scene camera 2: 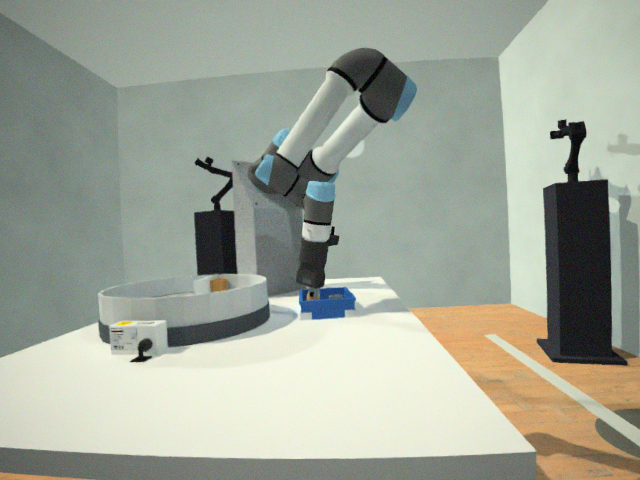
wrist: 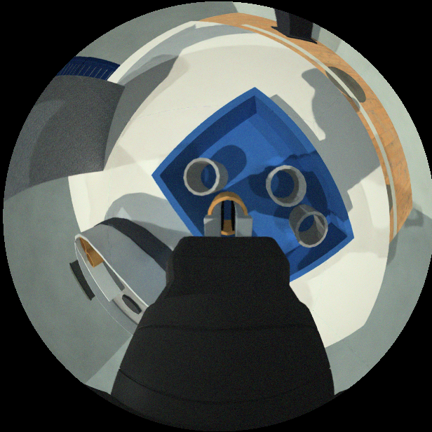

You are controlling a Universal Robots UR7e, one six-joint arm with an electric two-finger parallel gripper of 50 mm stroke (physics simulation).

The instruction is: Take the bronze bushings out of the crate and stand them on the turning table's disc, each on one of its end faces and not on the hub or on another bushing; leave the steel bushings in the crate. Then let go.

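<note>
The blue crate (scene camera 2: pixel 326 310) (wrist: pixel 232 136) holds a bronze bushing (scene camera 2: pixel 312 297) (wrist: pixel 228 195), upright near one wall. My gripper (scene camera 2: pixel 313 295) (wrist: pixel 227 209) has its fingertips inside this bushing's bore, spread slightly apart and apparently bearing outward on its wall; the contact is partly hidden. Three steel bushings are in the crate: one (wrist: pixel 217 175) left of the gripper in the wrist view, one (wrist: pixel 301 186) to the right, and one (wrist: pixel 299 219) close beside that. The turning table (scene camera 2: pixel 180 310) has a pale raised wall. Bronze (scene camera 2: pixel 219 284) (wrist: pixel 92 257) shows inside it; how many bushings stand there is unclear.
A white block (scene camera 2: pixel 202 285) shows inside the turning table's wall. A small white box (scene camera 2: pixel 138 337) with a black knob stands in front of the turning table. Black pedestals (scene camera 2: pixel 577 268) (scene camera 2: pixel 215 241) stand beyond the table, and the robot's grey mount (scene camera 2: pixel 276 242) rises behind the crate.
</note>
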